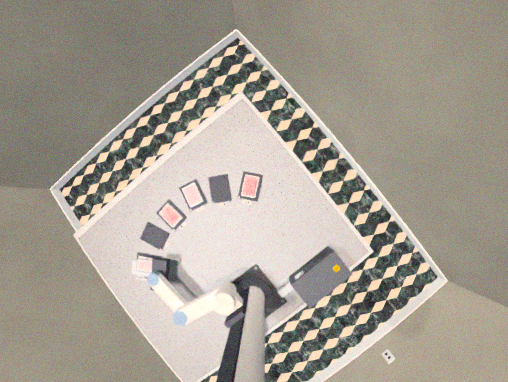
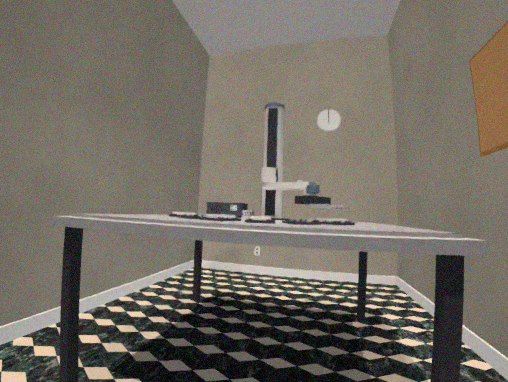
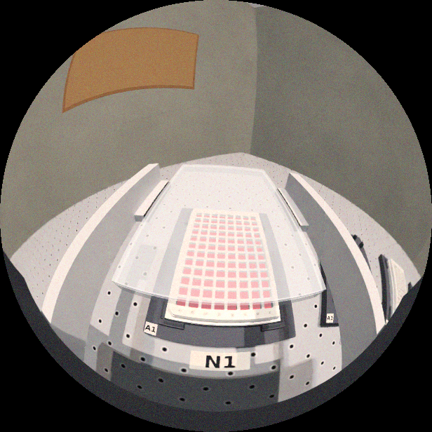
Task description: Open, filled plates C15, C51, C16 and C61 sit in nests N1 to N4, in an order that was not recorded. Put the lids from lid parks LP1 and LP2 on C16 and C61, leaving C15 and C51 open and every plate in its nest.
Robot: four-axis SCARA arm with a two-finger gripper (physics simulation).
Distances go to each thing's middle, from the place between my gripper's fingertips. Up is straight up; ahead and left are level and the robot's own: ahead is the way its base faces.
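Labels:
Plate C16 [image 3: 188, 314], counted from my hand: 10 mm behind, 20 mm to the right, 70 mm below. Nest N1 [image 3: 205, 335] is likewise 10 mm behind my hand and 20 mm to the right of it, but 80 mm below it. The dark grey box [image 1: 319, 279] is 690 mm behind my hand, 820 mm to the right of it and 30 mm below it.

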